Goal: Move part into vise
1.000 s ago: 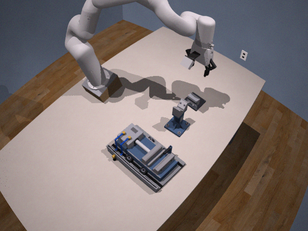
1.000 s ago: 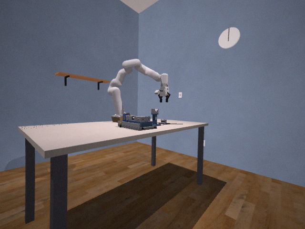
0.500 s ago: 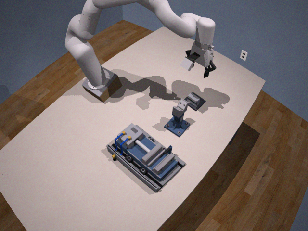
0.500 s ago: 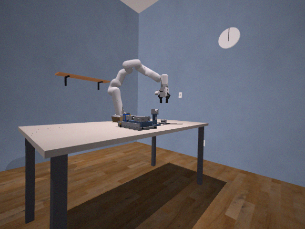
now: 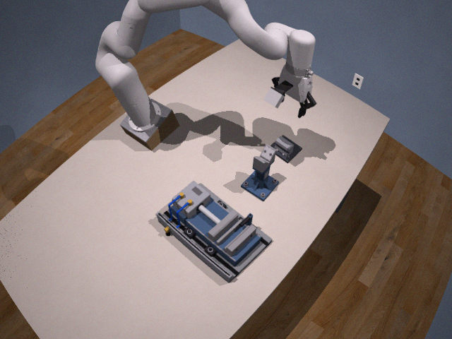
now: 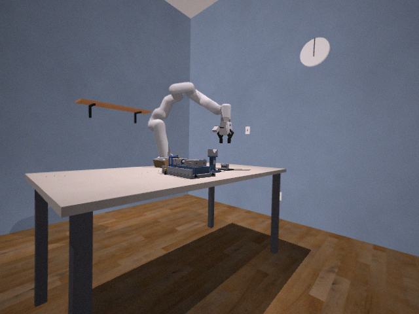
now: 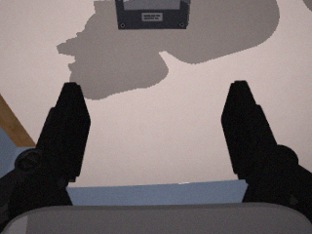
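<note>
My hand is 19 cm above the part. Also, from my hand: white cylinder rod (39 cm to the right, 14 cm below, 8 cm ahead); blue post (30 cm to the right, 16 cm below, 16 cm ahead); work stop (33 cm to the right, 16 cm ahead, 13 cm below).
</note>
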